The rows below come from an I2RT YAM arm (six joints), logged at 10 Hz.
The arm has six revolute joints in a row. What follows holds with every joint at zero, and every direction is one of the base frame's.
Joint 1 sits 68 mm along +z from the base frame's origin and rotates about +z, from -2.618 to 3.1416 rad.
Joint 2 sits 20 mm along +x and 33.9 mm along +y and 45.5 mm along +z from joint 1 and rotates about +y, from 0 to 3.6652 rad.
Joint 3 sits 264 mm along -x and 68.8 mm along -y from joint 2 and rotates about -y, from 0 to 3.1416 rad.
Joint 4 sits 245 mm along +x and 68.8 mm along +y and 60 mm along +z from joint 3 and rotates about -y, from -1.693 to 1.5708 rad.
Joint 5 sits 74 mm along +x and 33.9 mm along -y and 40.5 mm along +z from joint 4 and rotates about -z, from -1.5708 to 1.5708 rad.
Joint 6 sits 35.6 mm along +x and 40.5 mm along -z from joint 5 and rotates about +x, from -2.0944 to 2.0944 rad.
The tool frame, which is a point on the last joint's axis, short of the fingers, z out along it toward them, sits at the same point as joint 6; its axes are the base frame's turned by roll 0, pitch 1.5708 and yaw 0 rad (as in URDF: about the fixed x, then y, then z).
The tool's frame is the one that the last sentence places.
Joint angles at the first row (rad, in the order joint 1, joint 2, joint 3, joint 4, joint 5, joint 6):
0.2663, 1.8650, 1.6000, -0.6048, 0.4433, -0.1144
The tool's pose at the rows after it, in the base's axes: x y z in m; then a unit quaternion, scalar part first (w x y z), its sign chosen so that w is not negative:
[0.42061 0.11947 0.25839 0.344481 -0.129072 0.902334 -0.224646]
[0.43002 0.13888 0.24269 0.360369 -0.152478 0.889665 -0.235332]
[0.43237 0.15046 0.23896 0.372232 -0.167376 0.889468 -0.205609]
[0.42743 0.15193 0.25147 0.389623 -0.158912 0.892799 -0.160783]
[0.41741 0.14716 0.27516 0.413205 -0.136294 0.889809 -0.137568]
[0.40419 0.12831 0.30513 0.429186 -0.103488 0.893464 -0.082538]
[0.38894 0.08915 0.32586 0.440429 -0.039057 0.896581 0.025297]
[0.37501 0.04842 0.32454 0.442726 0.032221 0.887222 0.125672]
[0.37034 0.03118 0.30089 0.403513 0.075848 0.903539 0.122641]
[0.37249 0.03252 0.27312 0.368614 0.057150 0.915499 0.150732]
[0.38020 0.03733 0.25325 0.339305 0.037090 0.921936 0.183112]
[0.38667 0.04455 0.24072 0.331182 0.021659 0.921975 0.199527]
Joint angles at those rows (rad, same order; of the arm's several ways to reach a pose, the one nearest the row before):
0.3186, 1.9544, 1.6376, -0.5638, 0.5392, -0.1636
0.3547, 2.0092, 1.6411, -0.4744, 0.5672, -0.2060
0.3731, 2.0264, 1.6484, -0.4443, 0.5132, -0.2043
0.3749, 1.9925, 1.6442, -0.4445, 0.4394, -0.1599
0.3714, 1.9275, 1.6340, -0.4522, 0.4155, -0.1166
0.3336, 1.8387, 1.6270, -0.4965, 0.3174, -0.0441
0.2347, 1.7272, 1.5616, -0.4957, 0.1059, 0.0959
0.1191, 1.6349, 1.4382, -0.4211, -0.0989, 0.2428
0.0740, 1.6318, 1.3709, -0.4438, -0.1049, 0.2900
0.0694, 1.6646, 1.3152, -0.4188, -0.1863, 0.2734
0.0732, 1.7194, 1.3103, -0.4074, -0.2681, 0.2603
0.0874, 1.7581, 1.3068, -0.3735, -0.3027, 0.2537

